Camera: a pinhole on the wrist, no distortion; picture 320 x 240 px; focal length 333.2 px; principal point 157.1 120.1 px. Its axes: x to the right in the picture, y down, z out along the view. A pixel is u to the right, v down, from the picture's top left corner.
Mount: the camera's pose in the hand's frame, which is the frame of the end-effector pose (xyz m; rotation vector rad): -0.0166 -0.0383 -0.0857 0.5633 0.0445 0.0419
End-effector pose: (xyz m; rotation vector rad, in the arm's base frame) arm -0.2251 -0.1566 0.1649 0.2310 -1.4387 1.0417
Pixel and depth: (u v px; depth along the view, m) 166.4 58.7 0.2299
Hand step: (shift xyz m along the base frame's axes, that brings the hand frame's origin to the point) 0.0762 -0.1694 0.1065
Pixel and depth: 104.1 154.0 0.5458
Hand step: -0.0684 -0.4794 0.1399
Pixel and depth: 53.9 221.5 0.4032
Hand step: -0.0919 -0.3682 0.0243
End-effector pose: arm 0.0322 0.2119 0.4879 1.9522 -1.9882 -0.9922
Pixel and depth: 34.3 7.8 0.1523
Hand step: 0.1335 0.0794 -0.0872
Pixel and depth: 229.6 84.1 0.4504
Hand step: 0.0952 0.0137 -0.4141
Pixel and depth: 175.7 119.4 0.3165
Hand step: 0.0654 0.0600 -0.2603
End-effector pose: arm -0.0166 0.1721 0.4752 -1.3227 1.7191 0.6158
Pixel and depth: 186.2 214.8 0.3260
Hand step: 0.2011 0.1336 -0.1292
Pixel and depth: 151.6 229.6 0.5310
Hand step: 0.3145 0.3082 -0.2114
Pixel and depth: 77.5 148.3 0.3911
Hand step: 0.3042 0.1864 -0.0331
